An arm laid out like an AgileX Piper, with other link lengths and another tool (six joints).
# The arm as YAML. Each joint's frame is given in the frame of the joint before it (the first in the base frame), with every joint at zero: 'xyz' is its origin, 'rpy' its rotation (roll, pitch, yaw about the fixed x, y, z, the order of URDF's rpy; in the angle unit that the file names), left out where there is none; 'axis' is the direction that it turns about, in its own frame. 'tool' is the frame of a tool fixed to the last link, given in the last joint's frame.
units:
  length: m
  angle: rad
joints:
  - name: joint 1
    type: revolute
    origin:
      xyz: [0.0, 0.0, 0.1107]
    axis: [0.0, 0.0, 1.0]
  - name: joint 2
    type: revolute
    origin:
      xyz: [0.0, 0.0, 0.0]
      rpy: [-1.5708, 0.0, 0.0]
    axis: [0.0, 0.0, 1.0]
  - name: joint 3
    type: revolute
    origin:
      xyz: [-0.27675, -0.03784, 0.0]
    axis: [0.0, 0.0, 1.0]
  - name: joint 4
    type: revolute
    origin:
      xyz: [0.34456, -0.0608, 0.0]
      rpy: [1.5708, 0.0, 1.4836]
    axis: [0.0, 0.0, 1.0]
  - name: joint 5
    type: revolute
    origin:
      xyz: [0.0, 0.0, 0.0]
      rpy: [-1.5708, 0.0, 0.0]
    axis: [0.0, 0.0, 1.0]
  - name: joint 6
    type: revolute
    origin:
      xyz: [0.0, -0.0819, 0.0]
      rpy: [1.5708, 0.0, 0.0]
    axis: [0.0, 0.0, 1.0]
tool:
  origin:
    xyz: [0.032, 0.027, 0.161]
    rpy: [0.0, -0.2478, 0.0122]
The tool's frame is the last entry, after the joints.
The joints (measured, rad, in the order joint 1, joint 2, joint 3, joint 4, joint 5, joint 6), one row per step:
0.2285, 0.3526, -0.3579, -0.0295, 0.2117, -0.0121
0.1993, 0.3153, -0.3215, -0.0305, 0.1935, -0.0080
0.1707, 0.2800, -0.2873, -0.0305, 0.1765, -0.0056
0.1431, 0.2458, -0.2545, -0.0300, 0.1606, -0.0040
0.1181, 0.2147, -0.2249, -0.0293, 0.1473, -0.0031
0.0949, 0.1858, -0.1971, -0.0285, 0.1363, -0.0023
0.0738, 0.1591, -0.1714, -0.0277, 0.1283, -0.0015
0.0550, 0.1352, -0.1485, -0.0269, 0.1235, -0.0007
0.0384, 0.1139, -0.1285, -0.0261, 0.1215, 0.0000
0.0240, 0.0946, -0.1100, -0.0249, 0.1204, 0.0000
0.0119, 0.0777, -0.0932, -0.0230, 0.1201, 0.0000
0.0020, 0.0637, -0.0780, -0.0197, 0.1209, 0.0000
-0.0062, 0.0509, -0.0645, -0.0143, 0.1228, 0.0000
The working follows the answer.
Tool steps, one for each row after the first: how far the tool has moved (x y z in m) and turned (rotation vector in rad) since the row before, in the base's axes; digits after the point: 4 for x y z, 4 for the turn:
-0.0008, -0.0100, -0.0044, 0.0070, -0.0180, -0.0292
-0.0008, -0.0095, -0.0042, 0.0056, -0.0174, -0.0283
-0.0008, -0.0091, -0.0041, 0.0047, -0.0168, -0.0272
-0.0009, -0.0081, -0.0040, 0.0035, -0.0145, -0.0246
-0.0009, -0.0074, -0.0043, 0.0028, -0.0119, -0.0228
-0.0009, -0.0067, -0.0045, 0.0023, -0.0088, -0.0208
-0.0009, -0.0059, -0.0046, 0.0020, -0.0057, -0.0186
-0.0008, -0.0052, -0.0045, 0.0016, -0.0032, -0.0165
-0.0008, -0.0045, -0.0045, 0.0012, -0.0019, -0.0142
-0.0007, -0.0037, -0.0044, 0.0019, -0.0004, -0.0119
-0.0005, -0.0029, -0.0046, 0.0033, 0.0020, -0.0096
-0.0005, -0.0022, -0.0042, 0.0054, 0.0026, -0.0077

Tool pose at each row, in the base's axes (x y z in m, rotation vector in rad; rounded; the steps above come from the unrounded poses):
0.3208, 0.0994, 0.2427, -0.1866, 1.4322, 0.1640
0.3200, 0.0895, 0.2383, -0.1609, 1.4155, 0.1431
0.3192, 0.0799, 0.2341, -0.1371, 1.3994, 0.1221
0.3183, 0.0709, 0.2300, -0.1149, 1.3837, 0.1015
0.3175, 0.0628, 0.2260, -0.0956, 1.3700, 0.0824
0.3166, 0.0553, 0.2217, -0.0779, 1.3588, 0.0645
0.3157, 0.0486, 0.2172, -0.0620, 1.3505, 0.0482
0.3149, 0.0427, 0.2126, -0.0479, 1.3452, 0.0337
0.3141, 0.0375, 0.2081, -0.0355, 1.3422, 0.0208
0.3133, 0.0330, 0.2036, -0.0249, 1.3406, 0.0095
0.3126, 0.0293, 0.1992, -0.0153, 1.3403, 0.0007
0.3121, 0.0264, 0.1946, -0.0061, 1.3424, -0.0052
0.3116, 0.0242, 0.1903, 0.0036, 1.3450, -0.0080

